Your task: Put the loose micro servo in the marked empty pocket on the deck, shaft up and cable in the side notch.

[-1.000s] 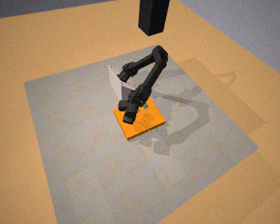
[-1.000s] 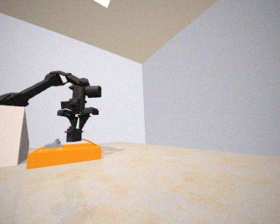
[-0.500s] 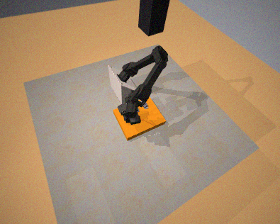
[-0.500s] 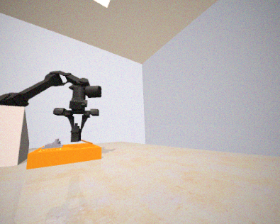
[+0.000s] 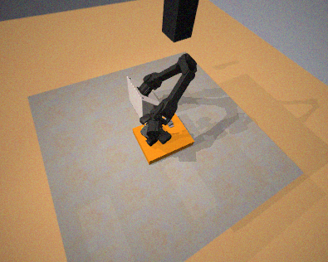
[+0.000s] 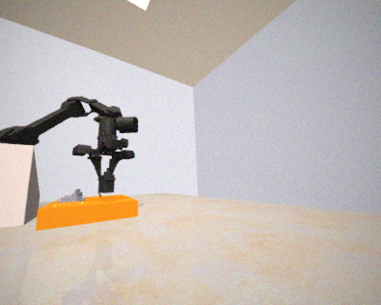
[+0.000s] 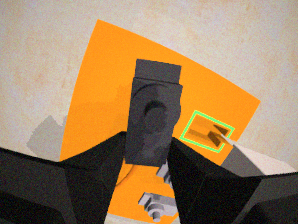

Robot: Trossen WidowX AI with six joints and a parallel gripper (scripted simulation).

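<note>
The orange deck is 2 cm ahead of my gripper tip, 7 cm to the left of it and 10 cm below it.
</note>
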